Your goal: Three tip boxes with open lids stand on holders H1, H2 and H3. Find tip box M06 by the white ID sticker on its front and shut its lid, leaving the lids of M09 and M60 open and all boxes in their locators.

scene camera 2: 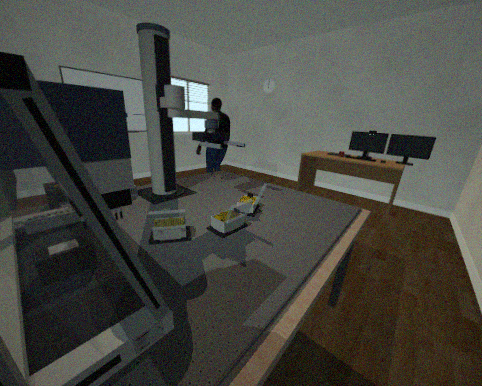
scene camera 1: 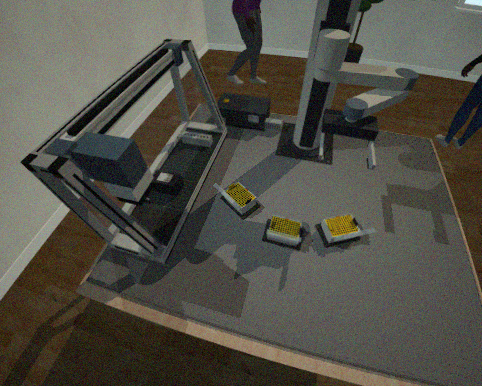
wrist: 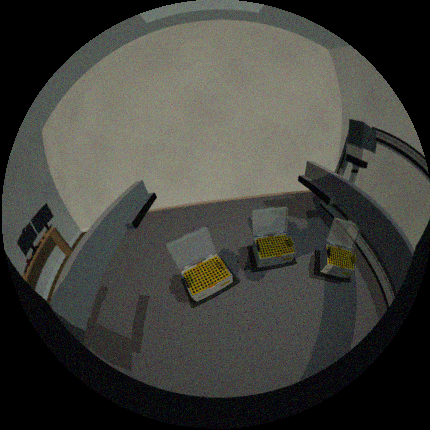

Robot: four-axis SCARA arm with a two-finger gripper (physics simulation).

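Where they show: gripper, fingertip midpoint: (scene camera 2: pixel 233 146) (scene camera 1: pixel 346 162) (wrist: pixel 227 174); arm's base, link origin: (scene camera 2: pixel 165 193) (scene camera 1: pixel 305 143).
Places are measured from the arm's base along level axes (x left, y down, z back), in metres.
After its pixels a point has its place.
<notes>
Three tip boxes with yellow racks stand on dark holders, lids open. The left box in scene camera 1 (scene camera 1: pixel 239 196) @[x -0.247, y -0.070, z -0.504 m] (scene camera 2: pixel 170 232) @[x -0.269, y -0.052, z -0.532 m] (wrist: pixel 341 259) @[x -0.246, y -0.070, z -0.485 m] has its clear lid (wrist: pixel 343 233) @[x -0.288, y -0.110, z -0.554 m] raised. The middle box (scene camera 1: pixel 284 230) @[x -0.033, y -0.070, z -0.619 m] (scene camera 2: pixel 228 221) (wrist: pixel 274 250) @[x -0.027, y -0.071, z -0.586 m] has its lid (wrist: pixel 269 221) @[x -0.037, y -0.109, z -0.677 m] upright. The right box (scene camera 1: pixel 341 228) @[x 0.185, y -0.069, z -0.555 m] (scene camera 2: pixel 247 204) (wrist: pixel 207 277) @[x 0.179, y -0.069, z -0.530 m] has its lid (scene camera 1: pixel 366 232) @[x 0.245, y -0.156, z -0.605 m] (wrist: pixel 192 248) @[x 0.216, y -0.110, z -0.605 m] tilted outward. ID stickers are too small or blurred to read, so I cannot tell which box is M06. My gripper (scene camera 1: pixel 346 161) @[x 0.111, y -0.353, z -0.488 m] (wrist: pixel 227 174) @[x 0.111, y -0.353, z -0.488 m] is open and empty, raised near the arm's column, apart from all boxes.
A gantry frame (scene camera 1: pixel 204 82) @[x -0.532, y -0.338, z -0.082 m] (scene camera 2: pixel 91 200) @[x -0.549, y -0.353, z -0.850 m] stands on the left of the table, with a grey block (scene camera 1: pixel 112 160) @[x -0.479, y -0.498, z -0.778 m] on it. A dark box (scene camera 1: pixel 245 111) @[x -0.362, y -0.126, z 0.038 m] lies at the back near the arm's column (scene camera 1: pixel 303 112) @[x -0.048, y -0.232, z -0.058 m] (scene camera 2: pixel 151 115) @[x -0.065, y -0.476, z -0.038 m]. People stand beyond the table. A desk (scene camera 2: pixel 311 159) with monitors stands farther off.
</notes>
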